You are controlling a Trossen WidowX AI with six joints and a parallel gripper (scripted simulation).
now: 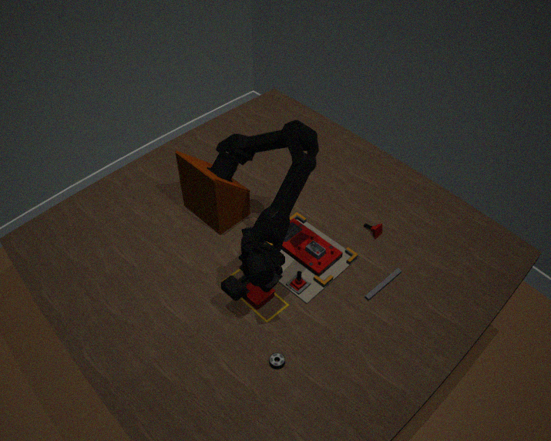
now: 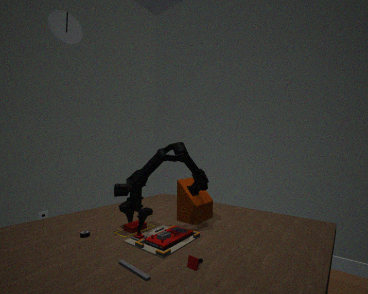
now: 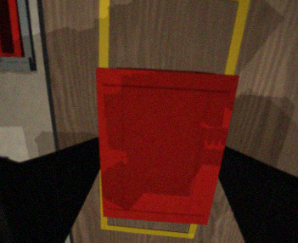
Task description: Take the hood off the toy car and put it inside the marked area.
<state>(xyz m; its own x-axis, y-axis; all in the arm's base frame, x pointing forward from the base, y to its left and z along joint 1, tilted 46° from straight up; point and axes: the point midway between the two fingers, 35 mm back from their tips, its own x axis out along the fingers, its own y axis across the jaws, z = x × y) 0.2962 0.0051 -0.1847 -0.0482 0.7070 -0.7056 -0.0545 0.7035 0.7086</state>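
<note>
The red hood lies right at my gripper tip. The rest, counted from my gripper tip: grey ring (20 cm ahead, 10 cm to the right); grey bar (29 cm to the left, 23 cm ahead, 1 cm below).
</note>
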